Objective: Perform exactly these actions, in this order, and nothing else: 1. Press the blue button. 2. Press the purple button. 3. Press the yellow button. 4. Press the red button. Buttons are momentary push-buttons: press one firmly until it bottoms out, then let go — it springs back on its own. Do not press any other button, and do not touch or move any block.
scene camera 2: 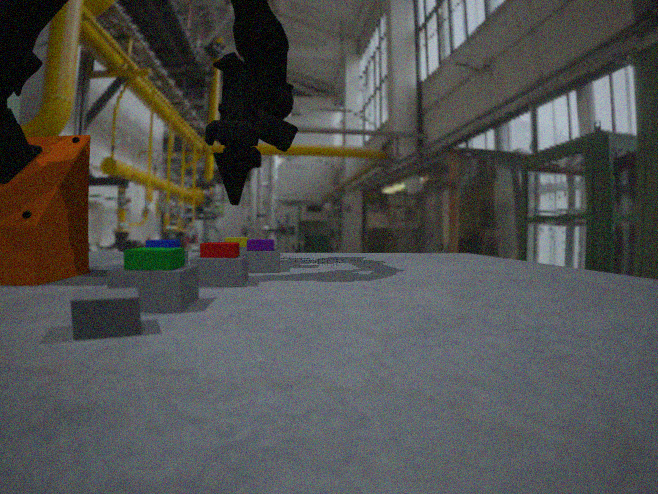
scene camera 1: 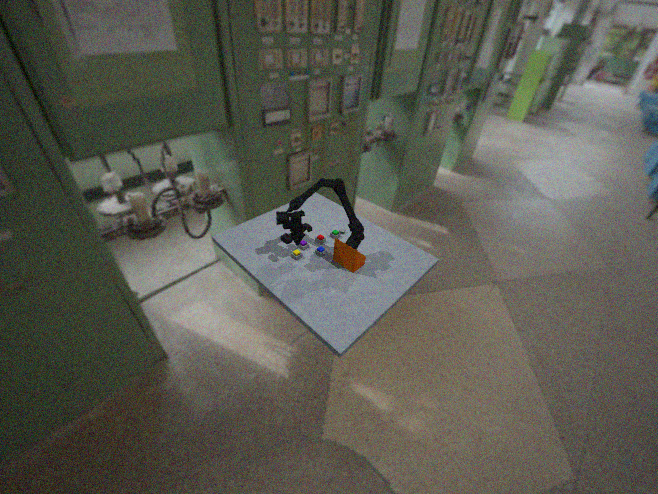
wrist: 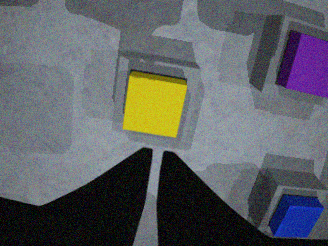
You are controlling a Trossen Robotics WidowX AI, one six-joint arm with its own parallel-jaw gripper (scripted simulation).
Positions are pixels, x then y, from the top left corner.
Scene:
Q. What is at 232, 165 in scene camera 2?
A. My gripper.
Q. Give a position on a green button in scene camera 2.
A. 139, 258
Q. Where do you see a yellow button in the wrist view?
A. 154, 103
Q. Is my gripper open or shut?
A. Shut.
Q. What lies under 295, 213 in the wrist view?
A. A blue button.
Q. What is my gripper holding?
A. Nothing.

